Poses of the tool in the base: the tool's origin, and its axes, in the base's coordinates. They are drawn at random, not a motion.
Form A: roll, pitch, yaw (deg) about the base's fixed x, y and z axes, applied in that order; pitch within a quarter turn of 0, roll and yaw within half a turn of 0; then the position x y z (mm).
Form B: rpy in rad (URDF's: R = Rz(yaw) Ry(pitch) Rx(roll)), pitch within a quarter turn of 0, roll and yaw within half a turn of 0; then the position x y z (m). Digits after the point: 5 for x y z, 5 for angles.
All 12 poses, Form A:
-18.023, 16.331, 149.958, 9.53, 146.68, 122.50
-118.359, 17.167, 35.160, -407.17, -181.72, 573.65
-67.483, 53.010, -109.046, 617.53, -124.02, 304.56
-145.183, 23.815, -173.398, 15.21, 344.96, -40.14
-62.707, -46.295, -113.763, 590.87, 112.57, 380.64
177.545, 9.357, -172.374, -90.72, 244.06, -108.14
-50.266, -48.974, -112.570, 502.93, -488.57, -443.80
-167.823, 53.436, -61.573, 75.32, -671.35, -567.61
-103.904, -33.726, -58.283, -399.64, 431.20, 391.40
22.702, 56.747, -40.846, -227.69, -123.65, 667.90
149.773, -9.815, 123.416, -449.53, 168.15, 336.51
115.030, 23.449, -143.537, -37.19, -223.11, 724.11
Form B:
-0.31456, 0.28503, 2.61726, 0.00953, 0.14668, 0.12250
-2.06575, 0.29962, 0.61366, -0.40717, -0.18172, 0.57365
-1.17780, 0.92520, -1.90321, 0.61753, -0.12402, 0.30456
-2.53392, 0.41565, -3.02637, 0.01521, 0.34496, -0.04014
-1.09444, -0.80800, -1.98554, 0.59087, 0.11257, 0.38064
3.09874, 0.16331, -3.00849, -0.09072, 0.24406, -0.10814
-0.87731, -0.85476, -1.96472, 0.50293, -0.48857, -0.44380
-2.92906, 0.93263, -1.07465, 0.07532, -0.67135, -0.56761
-1.81347, -0.58863, -1.01723, -0.39964, 0.43120, 0.39140
0.39622, 0.99042, -0.71290, -0.22769, -0.12365, 0.66790
2.61403, -0.17130, 2.15402, -0.44953, 0.16815, 0.33651
2.00765, 0.40926, -2.50519, -0.03719, -0.22311, 0.72411

